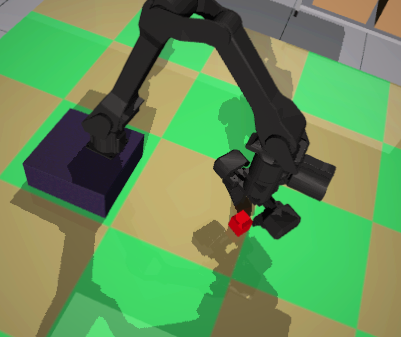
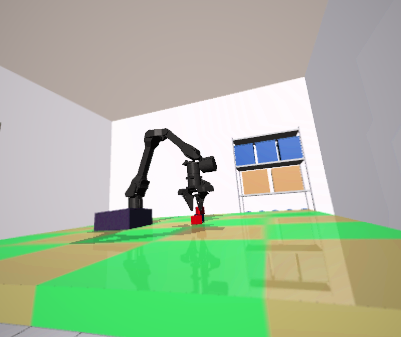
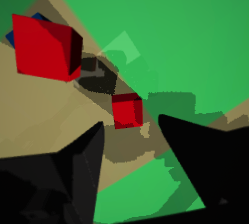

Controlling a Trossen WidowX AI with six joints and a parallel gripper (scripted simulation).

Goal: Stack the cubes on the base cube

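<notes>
Now: the blue base cube 3 cm behind my gripper tip, 10 cm to the left of it and 3 cm below it.
</notes>
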